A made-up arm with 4 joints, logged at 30 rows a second.
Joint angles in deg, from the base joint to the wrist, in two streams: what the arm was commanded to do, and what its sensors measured. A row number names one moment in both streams.
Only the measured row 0 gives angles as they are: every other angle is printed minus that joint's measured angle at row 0.
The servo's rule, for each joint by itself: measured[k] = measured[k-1] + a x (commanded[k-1-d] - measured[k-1]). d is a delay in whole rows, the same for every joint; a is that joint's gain. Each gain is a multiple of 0.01, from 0.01 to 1. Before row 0 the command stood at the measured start. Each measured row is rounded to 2 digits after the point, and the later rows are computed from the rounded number. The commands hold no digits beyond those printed.
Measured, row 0:
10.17, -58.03, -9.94, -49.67
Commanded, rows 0 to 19:
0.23, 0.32, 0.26, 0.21
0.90, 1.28, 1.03, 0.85
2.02, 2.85, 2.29, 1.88
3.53, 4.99, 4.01, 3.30
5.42, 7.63, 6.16, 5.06
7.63, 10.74, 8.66, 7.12
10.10, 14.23, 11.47, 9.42
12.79, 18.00, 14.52, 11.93
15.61, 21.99, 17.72, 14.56
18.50, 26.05, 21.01, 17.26
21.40, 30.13, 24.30, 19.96
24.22, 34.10, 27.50, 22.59
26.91, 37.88, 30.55, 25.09
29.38, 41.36, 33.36, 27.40
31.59, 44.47, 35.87, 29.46
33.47, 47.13, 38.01, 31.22
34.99, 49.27, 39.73, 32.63
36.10, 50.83, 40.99, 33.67
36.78, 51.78, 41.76, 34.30
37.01, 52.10, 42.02, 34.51
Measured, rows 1 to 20:
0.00, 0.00, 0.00, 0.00
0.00, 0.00, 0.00, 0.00
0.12, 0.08, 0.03, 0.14
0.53, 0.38, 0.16, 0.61
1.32, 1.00, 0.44, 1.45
2.49, 2.00, 0.90, 2.67
4.04, 3.41, 1.58, 4.25
5.94, 5.24, 2.50, 6.14
8.14, 7.49, 3.67, 8.30
10.60, 10.12, 5.08, 10.70
13.26, 13.09, 6.72, 13.25
16.04, 16.33, 8.58, 15.90
18.88, 19.78, 10.62, 18.58
21.71, 23.36, 12.81, 21.23
24.47, 26.99, 15.12, 23.78
27.07, 30.58, 17.49, 26.17
29.47, 34.05, 19.88, 28.34
31.59, 37.32, 22.24, 30.24
33.39, 40.31, 24.51, 31.82
34.83, 42.94, 26.65, 33.04
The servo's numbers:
d 2
a 0.53 0.25 0.13 0.66

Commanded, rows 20 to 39:
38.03, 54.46, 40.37, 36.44
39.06, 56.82, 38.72, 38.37
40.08, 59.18, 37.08, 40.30
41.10, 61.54, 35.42, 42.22
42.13, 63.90, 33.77, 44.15
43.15, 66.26, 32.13, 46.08
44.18, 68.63, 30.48, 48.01
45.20, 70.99, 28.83, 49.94
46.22, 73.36, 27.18, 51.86
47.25, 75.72, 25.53, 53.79
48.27, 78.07, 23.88, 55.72
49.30, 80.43, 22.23, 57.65
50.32, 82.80, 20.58, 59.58
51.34, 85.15, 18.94, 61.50
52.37, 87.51, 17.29, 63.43
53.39, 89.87, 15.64, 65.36
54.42, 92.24, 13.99, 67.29
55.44, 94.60, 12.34, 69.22
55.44, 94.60, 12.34, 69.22
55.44, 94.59, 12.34, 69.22
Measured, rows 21 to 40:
35.86, 45.15, 28.61, 33.87
36.47, 46.89, 30.35, 34.29
37.30, 48.78, 31.65, 35.71
38.23, 50.79, 32.57, 37.47
39.21, 52.89, 33.16, 39.34
40.21, 55.05, 33.45, 41.24
41.23, 57.26, 33.49, 43.16
42.25, 59.51, 33.31, 45.09
43.27, 61.79, 32.94, 47.02
44.29, 64.09, 32.41, 48.95
45.31, 66.41, 31.73, 50.87
46.34, 68.74, 30.92, 52.80
47.36, 71.07, 30.00, 54.73
48.39, 73.41, 28.99, 56.66
49.41, 75.76, 27.90, 58.59
50.43, 78.11, 26.74, 60.51
51.46, 80.46, 25.51, 62.44
52.48, 82.81, 24.23, 64.37
53.51, 85.17, 22.90, 66.30
54.53, 87.53, 21.53, 68.23

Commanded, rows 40 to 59:
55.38, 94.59, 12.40, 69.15
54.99, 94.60, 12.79, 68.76
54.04, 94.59, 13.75, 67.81
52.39, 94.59, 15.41, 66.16
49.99, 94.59, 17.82, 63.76
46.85, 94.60, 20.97, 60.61
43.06, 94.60, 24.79, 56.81
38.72, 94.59, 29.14, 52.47
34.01, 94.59, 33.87, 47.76
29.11, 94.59, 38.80, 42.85
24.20, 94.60, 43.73, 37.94
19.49, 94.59, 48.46, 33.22
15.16, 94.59, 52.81, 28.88
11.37, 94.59, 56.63, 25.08
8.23, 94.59, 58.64, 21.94
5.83, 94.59, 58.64, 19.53
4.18, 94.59, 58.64, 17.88
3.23, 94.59, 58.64, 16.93
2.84, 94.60, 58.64, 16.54
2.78, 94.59, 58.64, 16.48
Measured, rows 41 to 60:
55.01, 89.30, 20.34, 68.88
55.24, 90.62, 19.30, 69.10
55.31, 91.61, 18.40, 69.13
55.14, 92.36, 17.67, 68.89
54.56, 92.92, 17.16, 68.18
53.41, 93.34, 16.93, 66.85
51.60, 93.65, 17.05, 64.81
49.08, 93.89, 17.56, 62.04
45.89, 94.07, 18.50, 58.59
42.09, 94.20, 19.88, 54.55
37.81, 94.30, 21.70, 50.07
33.20, 94.37, 23.92, 45.30
28.43, 94.43, 26.50, 40.44
23.69, 94.47, 29.35, 35.67
19.17, 94.50, 32.40, 31.19
15.04, 94.52, 35.55, 27.16
11.43, 94.54, 38.55, 23.71
8.46, 94.55, 41.16, 20.95
6.19, 94.56, 43.43, 18.92
4.62, 94.57, 45.41, 17.61

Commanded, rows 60 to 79:
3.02, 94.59, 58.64, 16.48
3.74, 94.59, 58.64, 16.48
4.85, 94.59, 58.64, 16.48
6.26, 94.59, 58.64, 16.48
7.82, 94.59, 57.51, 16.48
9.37, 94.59, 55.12, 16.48
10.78, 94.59, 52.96, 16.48
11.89, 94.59, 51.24, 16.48
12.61, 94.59, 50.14, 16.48
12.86, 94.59, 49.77, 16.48
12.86, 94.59, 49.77, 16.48
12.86, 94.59, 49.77, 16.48
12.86, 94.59, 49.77, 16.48
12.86, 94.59, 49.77, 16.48
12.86, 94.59, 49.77, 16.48
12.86, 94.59, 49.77, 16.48
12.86, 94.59, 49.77, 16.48
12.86, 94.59, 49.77, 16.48
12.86, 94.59, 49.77, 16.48
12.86, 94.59, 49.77, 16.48
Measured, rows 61 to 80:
3.68, 94.58, 47.13, 16.90
3.20, 94.58, 48.63, 16.62
3.10, 94.58, 49.93, 16.53
3.44, 94.58, 51.06, 16.50
4.19, 94.58, 52.05, 16.49
5.29, 94.58, 52.91, 16.48
6.63, 94.58, 53.51, 16.48
8.08, 94.58, 53.72, 16.48
9.51, 94.58, 53.62, 16.48
10.77, 94.58, 53.31, 16.48
11.75, 94.58, 52.90, 16.48
12.34, 94.58, 52.49, 16.48
12.62, 94.58, 52.14, 16.48
12.75, 94.58, 51.83, 16.48
12.81, 94.58, 51.56, 16.48
12.84, 94.58, 51.33, 16.48
12.85, 94.58, 51.13, 16.48
12.86, 94.58, 50.95, 16.48
12.86, 94.58, 50.80, 16.48
12.86, 94.58, 50.67, 16.48

